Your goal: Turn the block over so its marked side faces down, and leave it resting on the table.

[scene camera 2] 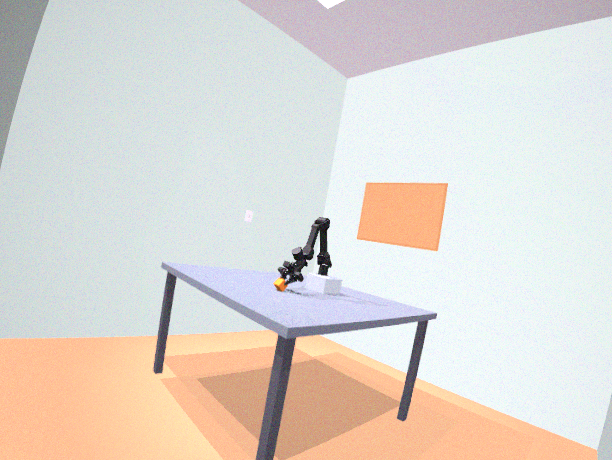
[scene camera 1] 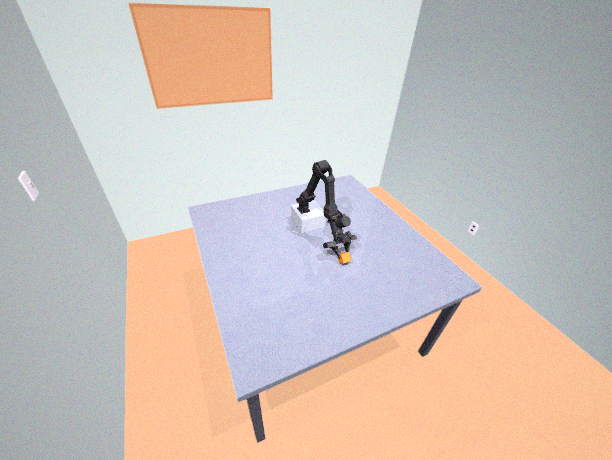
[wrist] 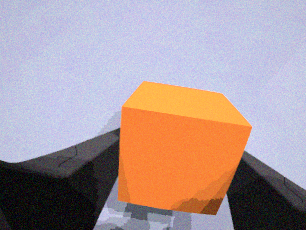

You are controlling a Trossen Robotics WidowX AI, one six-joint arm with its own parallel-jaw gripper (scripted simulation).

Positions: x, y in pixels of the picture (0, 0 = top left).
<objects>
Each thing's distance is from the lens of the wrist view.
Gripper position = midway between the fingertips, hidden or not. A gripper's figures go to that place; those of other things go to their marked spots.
my gripper (wrist: 177, 143): 10 cm
block (wrist: 179, 148): 7 cm
</objects>
